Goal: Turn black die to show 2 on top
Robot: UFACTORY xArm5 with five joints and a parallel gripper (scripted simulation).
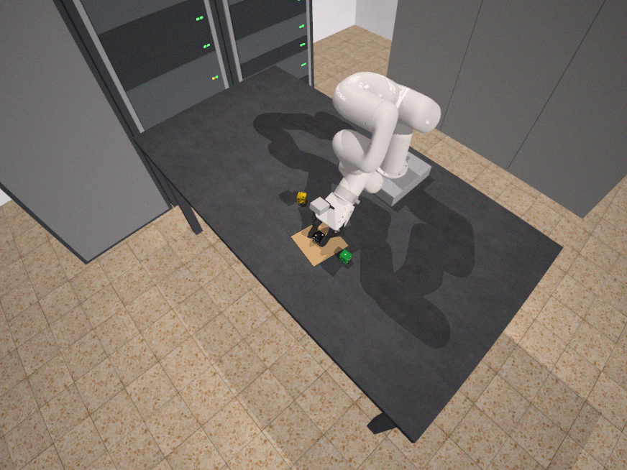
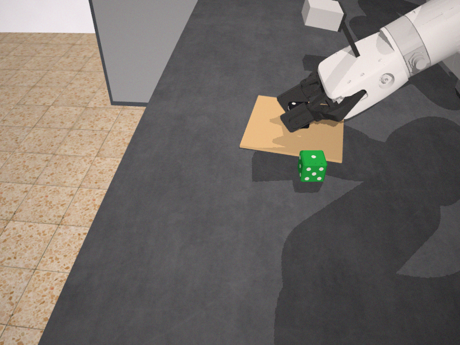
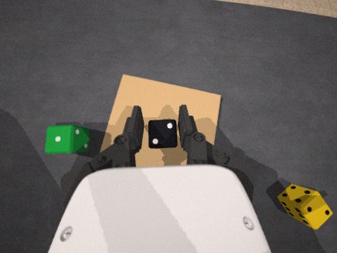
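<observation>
The black die is 1 cm behind my hand and 1 cm below it. Round my hand: yellow die: 11 cm behind, 16 cm to the right, 2 cm below; then green die: 11 cm to the left, 2 cm below; then tan mat: 3 cm below.
</observation>
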